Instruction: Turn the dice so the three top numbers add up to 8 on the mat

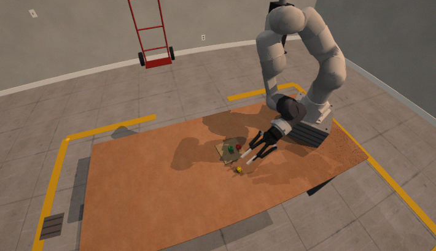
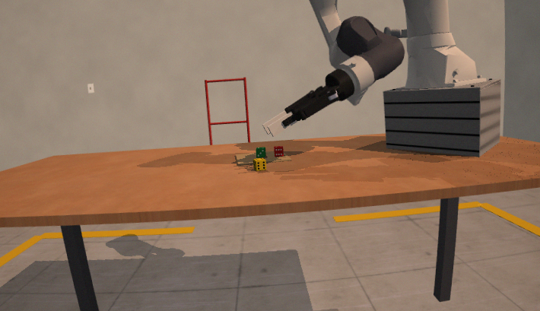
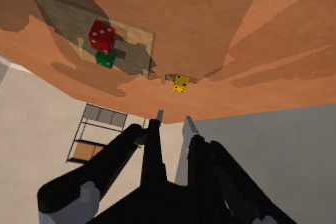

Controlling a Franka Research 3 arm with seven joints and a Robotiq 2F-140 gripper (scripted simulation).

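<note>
My gripper is now 9 cm above the yellow die and 5 cm short of it. From my hand the other things lie so: green die: 13 cm to the right, 9 cm below, 3 cm ahead; then red die: 12 cm to the right, 9 cm below, 2 cm behind; then tan mat: 13 cm to the right, 10 cm below, 3 cm ahead.
</note>
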